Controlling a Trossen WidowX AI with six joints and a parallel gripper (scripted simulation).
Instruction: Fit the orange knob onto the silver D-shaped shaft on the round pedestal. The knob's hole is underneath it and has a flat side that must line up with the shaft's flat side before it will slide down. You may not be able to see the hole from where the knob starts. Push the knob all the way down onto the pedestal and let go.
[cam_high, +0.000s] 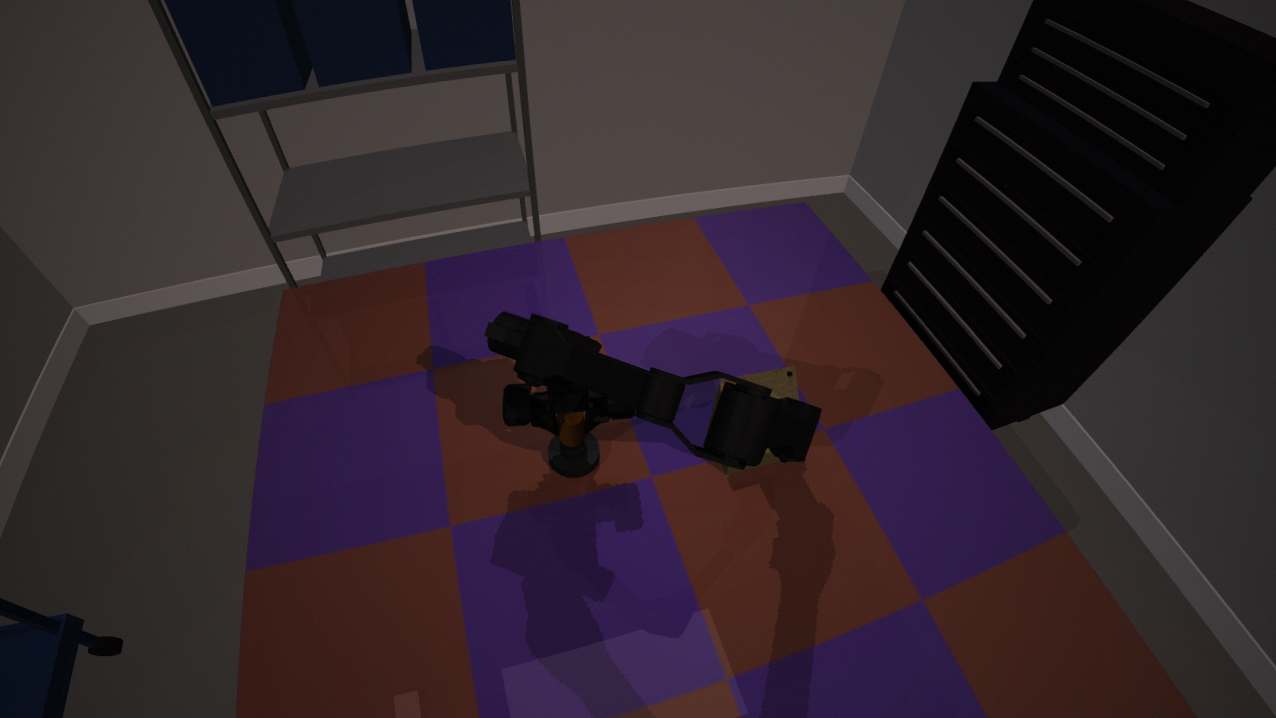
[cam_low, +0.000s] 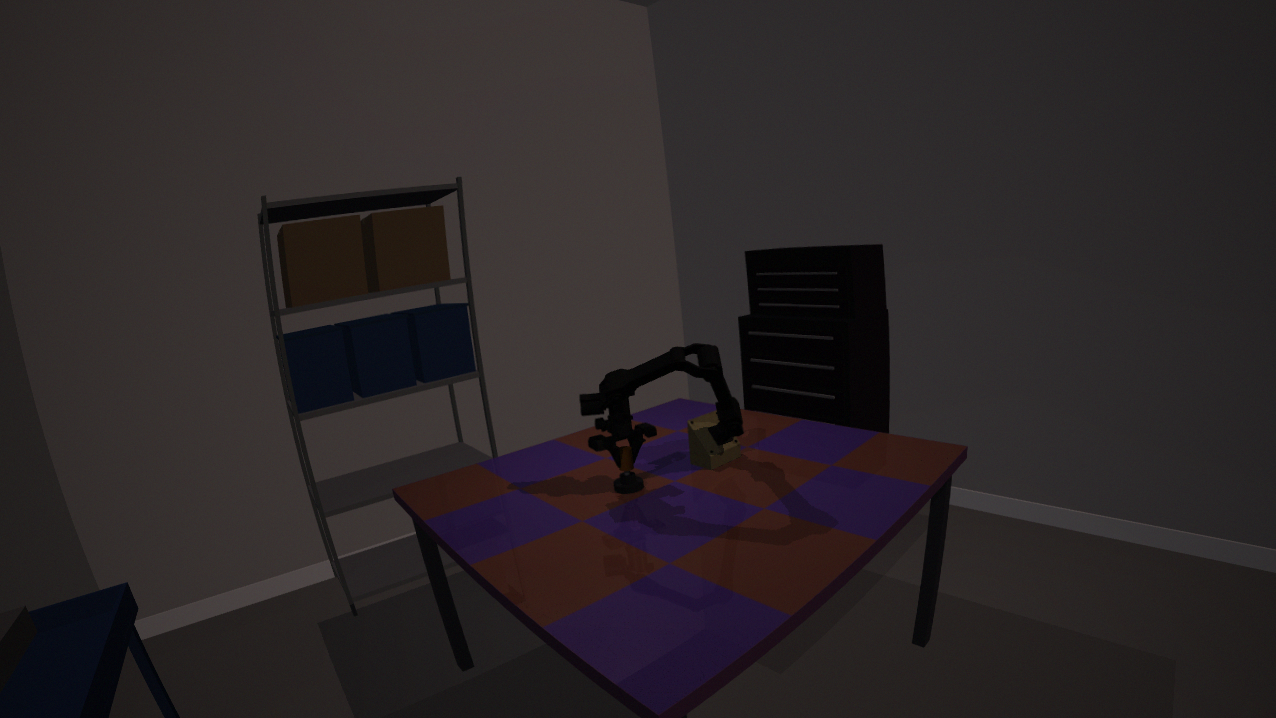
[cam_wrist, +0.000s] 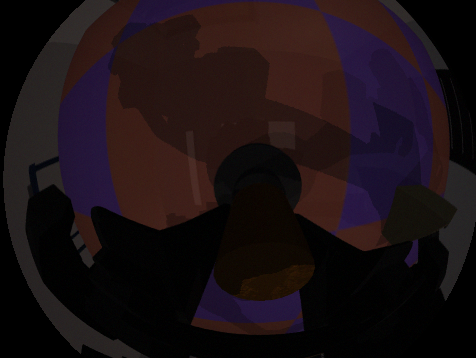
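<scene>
Now: gripper tip 30 mm below the orange knob. The rest, counted from my gripper tip: dark round pedestal (40 mm below).
</scene>
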